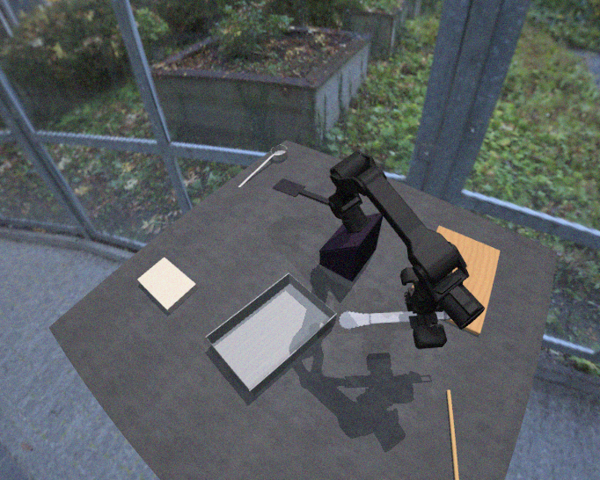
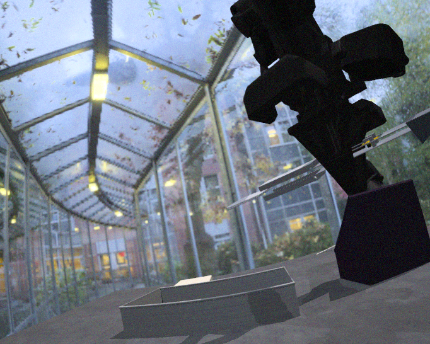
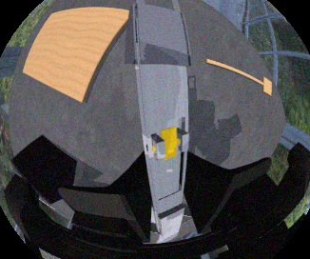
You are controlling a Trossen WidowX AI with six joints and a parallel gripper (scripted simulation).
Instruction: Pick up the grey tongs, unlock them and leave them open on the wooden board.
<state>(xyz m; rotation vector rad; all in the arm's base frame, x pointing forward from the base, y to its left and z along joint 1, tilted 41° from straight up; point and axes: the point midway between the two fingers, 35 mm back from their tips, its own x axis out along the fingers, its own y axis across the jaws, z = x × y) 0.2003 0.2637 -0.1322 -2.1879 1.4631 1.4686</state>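
My gripper tip is now 20 mm past the yellow lock piece, 20 mm to the right of it and 40 mm below it. Round my gripper tip: wooden board: 340 mm behind, 30 mm to the left, 150 mm below; then spatula: 340 mm behind, 620 mm to the right, 150 mm below; then grey roasting tin: 180 mm ahead, 300 mm to the right, 130 mm below.
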